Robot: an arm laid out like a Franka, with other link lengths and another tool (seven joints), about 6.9 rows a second.
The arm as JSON. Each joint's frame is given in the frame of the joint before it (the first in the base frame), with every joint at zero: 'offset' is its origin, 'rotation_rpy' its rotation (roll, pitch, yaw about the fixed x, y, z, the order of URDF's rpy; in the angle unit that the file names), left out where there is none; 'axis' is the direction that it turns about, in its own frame. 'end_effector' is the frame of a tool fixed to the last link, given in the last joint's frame.
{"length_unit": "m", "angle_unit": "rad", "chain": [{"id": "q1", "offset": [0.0, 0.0, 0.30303], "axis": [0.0, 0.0, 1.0]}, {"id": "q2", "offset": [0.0, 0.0, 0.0], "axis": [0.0, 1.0, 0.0]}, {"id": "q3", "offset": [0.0, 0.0, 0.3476], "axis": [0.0, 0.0, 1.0]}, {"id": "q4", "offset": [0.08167, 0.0, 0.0], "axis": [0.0, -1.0, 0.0]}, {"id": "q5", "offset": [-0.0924, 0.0, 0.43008], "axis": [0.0, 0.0, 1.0]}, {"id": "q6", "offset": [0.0, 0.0, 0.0], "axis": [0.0, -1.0, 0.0]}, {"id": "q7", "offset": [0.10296, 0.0, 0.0], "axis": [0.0, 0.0, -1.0]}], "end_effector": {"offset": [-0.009, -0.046, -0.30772], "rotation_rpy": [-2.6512, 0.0, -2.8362]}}
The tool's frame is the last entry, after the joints.
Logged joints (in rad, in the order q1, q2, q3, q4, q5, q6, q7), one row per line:
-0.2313 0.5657 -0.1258 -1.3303 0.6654 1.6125 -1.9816
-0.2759 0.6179 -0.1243 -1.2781 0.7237 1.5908 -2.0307
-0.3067 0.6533 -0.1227 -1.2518 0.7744 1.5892 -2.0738
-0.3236 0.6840 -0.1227 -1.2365 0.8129 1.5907 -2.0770
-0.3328 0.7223 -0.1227 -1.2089 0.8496 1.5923 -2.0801
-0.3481 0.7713 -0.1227 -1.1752 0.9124 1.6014 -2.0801
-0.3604 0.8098 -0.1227 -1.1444 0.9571 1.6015 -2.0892
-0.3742 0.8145 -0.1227 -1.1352 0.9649 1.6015 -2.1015
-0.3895 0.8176 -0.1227 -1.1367 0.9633 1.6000 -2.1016
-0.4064 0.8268 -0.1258 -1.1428 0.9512 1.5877 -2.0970
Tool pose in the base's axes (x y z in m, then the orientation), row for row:
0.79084 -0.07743 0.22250 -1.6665 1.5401 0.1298
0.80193 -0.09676 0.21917 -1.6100 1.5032 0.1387
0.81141 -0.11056 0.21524 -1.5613 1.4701 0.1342
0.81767 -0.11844 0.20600 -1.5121 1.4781 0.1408
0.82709 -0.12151 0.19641 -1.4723 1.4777 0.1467
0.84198 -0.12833 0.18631 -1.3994 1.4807 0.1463
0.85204 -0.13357 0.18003 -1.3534 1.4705 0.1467
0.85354 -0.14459 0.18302 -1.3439 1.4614 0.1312
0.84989 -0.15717 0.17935 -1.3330 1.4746 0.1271
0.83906 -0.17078 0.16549 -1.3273 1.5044 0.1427
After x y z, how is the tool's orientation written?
As a rotation vector, in radians.
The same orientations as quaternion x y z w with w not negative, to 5 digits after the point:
-0.66513 0.61468 0.05181 0.42083
-0.65128 0.60808 0.05611 0.45046
-0.63891 0.60159 0.05492 0.47631
-0.62231 0.60831 0.05795 0.48922
-0.60917 0.61140 0.06070 0.50142
-0.58425 0.61819 0.06108 0.52226
-0.56903 0.61826 0.06168 0.53866
-0.56646 0.61599 0.05530 0.54462
-0.56166 0.62132 0.05355 0.54372
-0.55731 0.63167 0.05992 0.53554

